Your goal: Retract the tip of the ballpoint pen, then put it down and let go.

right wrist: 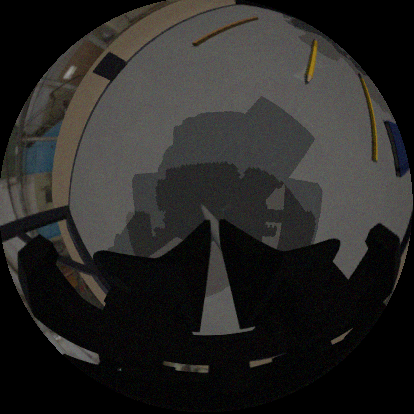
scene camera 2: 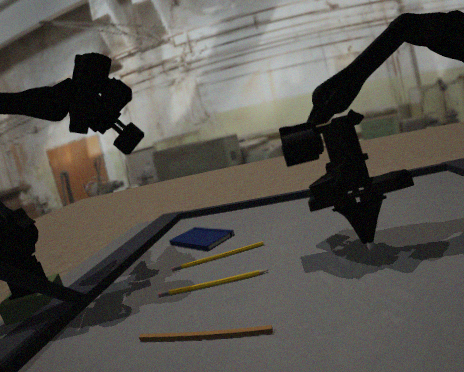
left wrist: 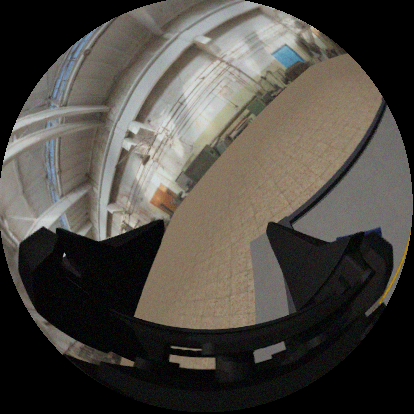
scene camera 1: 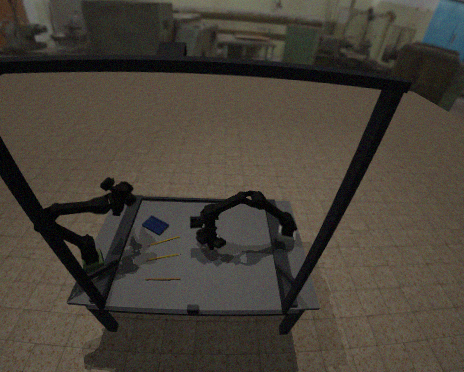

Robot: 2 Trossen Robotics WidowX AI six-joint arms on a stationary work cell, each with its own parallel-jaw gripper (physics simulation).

Scene:
my left gripper: open, holds nothing
a blue notebook [scene camera 2: 199, 238]: on the table

